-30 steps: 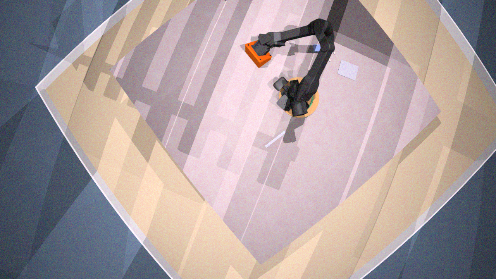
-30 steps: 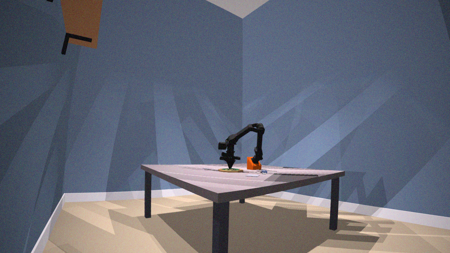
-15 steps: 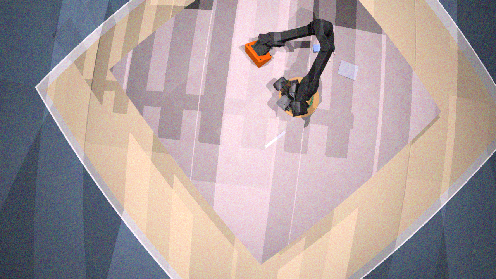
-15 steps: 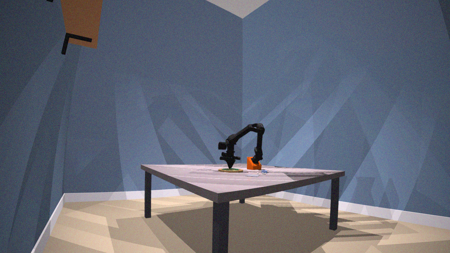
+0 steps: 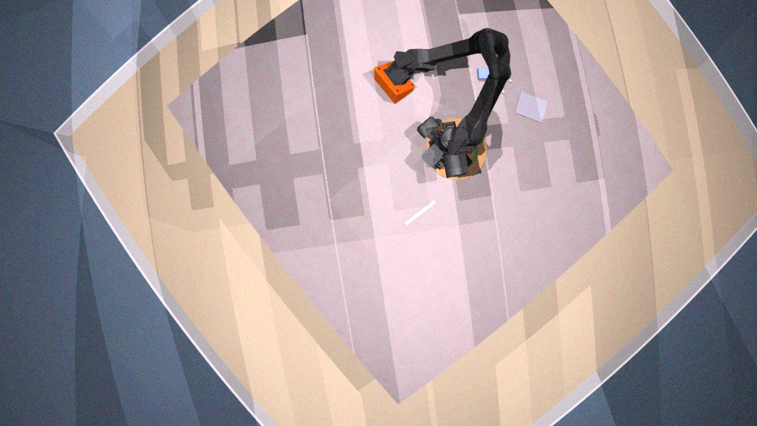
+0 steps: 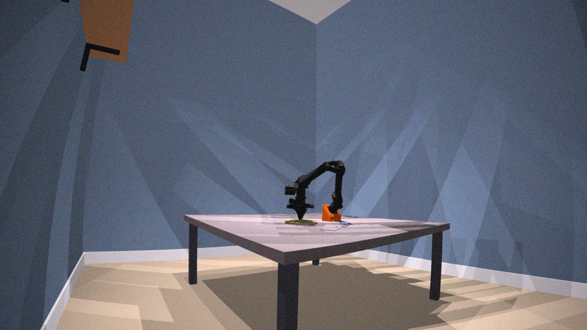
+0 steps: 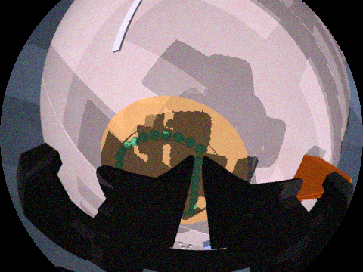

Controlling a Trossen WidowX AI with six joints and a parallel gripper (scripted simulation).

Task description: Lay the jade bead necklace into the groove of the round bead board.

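Now: the round tan bead board 3 cm ahead of my gripper tip, 5 cm to the left of it and 1 cm below it. From my gripper tip the other things lie so: white strip: 13 cm ahead, 17 cm to the right, 1 cm below; then pale square sheet: 5 cm ahead, 35 cm to the left, 2 cm below; then blue cube: 13 cm behind, 27 cm to the left, 1 cm below.
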